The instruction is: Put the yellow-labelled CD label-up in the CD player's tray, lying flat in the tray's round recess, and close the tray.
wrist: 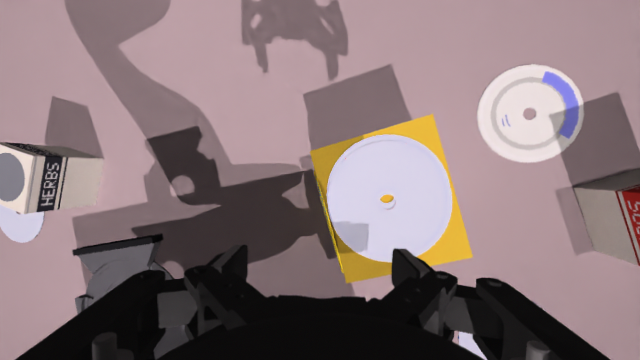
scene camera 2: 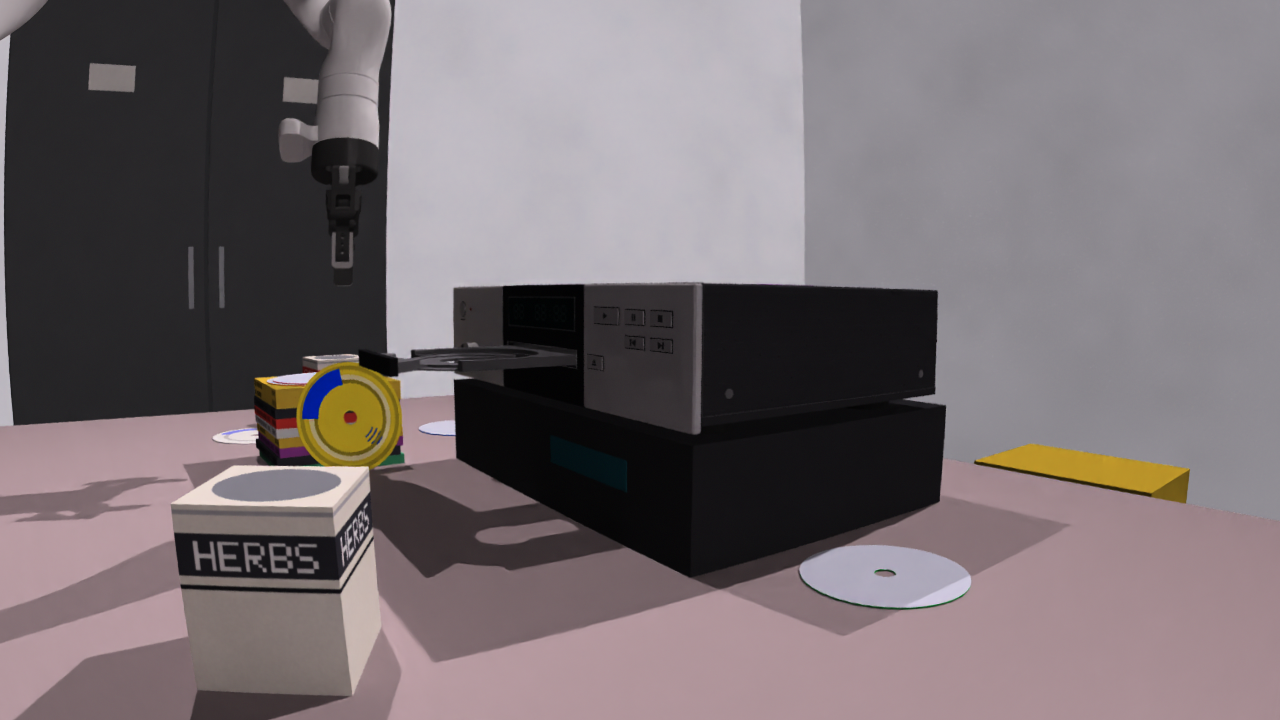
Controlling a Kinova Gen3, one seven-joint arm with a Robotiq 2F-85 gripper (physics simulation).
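The yellow-labelled CD stands upright on edge against the side of a stack of cases, its label facing the scene camera. In the wrist view the CD is a thin yellow edge along the stack's left side. My gripper is open and empty, pointing down high above the stack and CD. The CD player has its dark tray slid out; no disc shows in it. In the wrist view the fingers partly hide the tray.
The player stands on a black box. A silver disc lies on the stack. A HERBS carton, a white disc with a blue arc, a red-labelled carton and a silver disc are around.
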